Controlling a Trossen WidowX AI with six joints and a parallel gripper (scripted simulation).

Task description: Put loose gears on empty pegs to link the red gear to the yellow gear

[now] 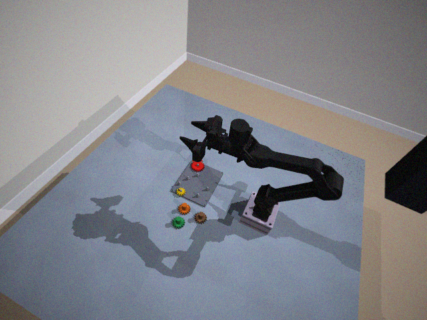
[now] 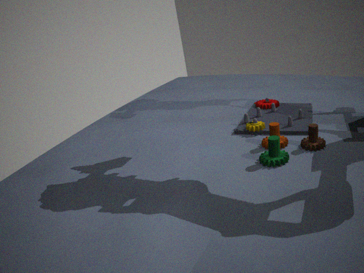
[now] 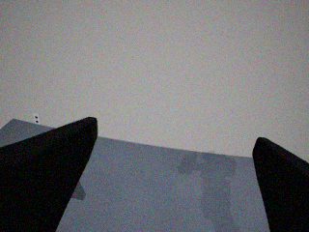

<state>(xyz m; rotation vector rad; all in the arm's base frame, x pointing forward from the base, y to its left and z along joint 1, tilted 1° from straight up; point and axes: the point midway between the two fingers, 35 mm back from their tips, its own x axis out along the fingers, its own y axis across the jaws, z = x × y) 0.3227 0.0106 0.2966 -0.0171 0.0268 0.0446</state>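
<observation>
Now: gripper tip 35 cm above the orange gear, 10 cm to the right of it and 6 cm past it. Round my gripper tip: yellow gear (35 cm below, 4 cm to the left, 1 cm behind); then red gear (35 cm below, 13 cm to the right); then green gear (35 cm below, 16 cm to the left, 7 cm behind).
</observation>
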